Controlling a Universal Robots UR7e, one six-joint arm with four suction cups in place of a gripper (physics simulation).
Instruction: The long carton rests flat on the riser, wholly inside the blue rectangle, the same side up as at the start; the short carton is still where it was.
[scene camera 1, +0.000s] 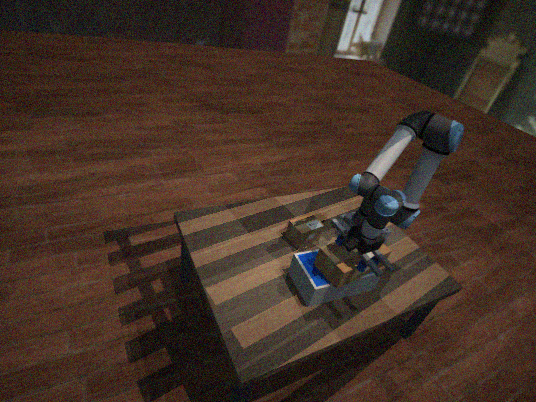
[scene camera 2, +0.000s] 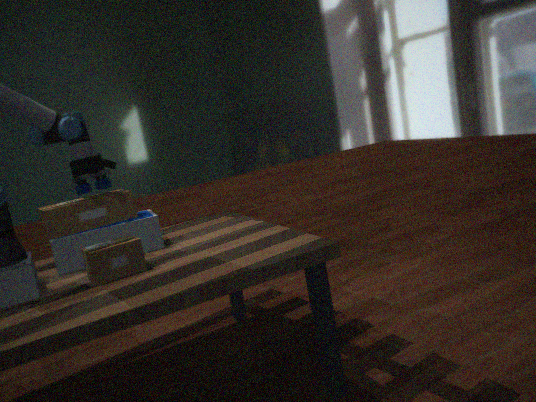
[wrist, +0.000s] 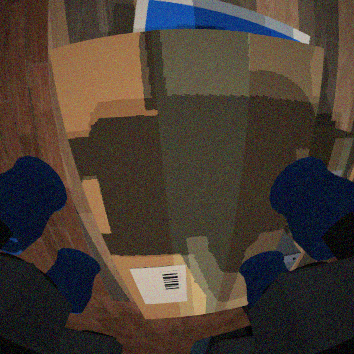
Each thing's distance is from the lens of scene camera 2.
long carton (scene camera 2: 58, 220): 1.80 m
short carton (scene camera 2: 111, 260): 1.54 m
The marked spots on the long carton and the short carton are 0.33 m apart.
